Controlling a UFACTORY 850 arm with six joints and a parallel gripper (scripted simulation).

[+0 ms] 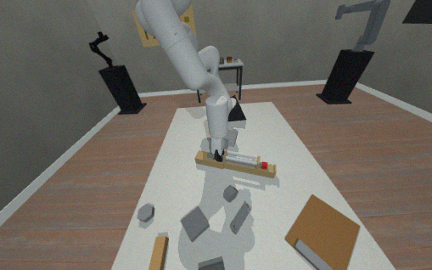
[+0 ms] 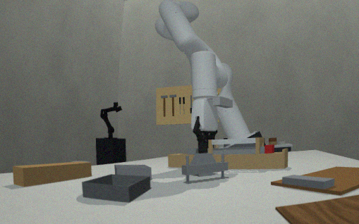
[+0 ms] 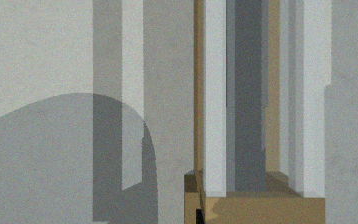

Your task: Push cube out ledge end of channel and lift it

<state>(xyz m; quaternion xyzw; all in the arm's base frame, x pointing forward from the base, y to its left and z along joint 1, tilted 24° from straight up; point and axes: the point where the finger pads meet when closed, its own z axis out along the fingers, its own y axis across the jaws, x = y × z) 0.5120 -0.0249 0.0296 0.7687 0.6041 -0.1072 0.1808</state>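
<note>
Now: hand 1 cm above the grey stick. From my hand the other things lie so: channel: 10 cm to the left, 3 cm ahead, 1 cm below; then red cube: 21 cm to the left, 6 cm ahead, 1 cm below; then grey tray: 47 cm ahead, 6 cm below, 1 cm to the right.
</note>
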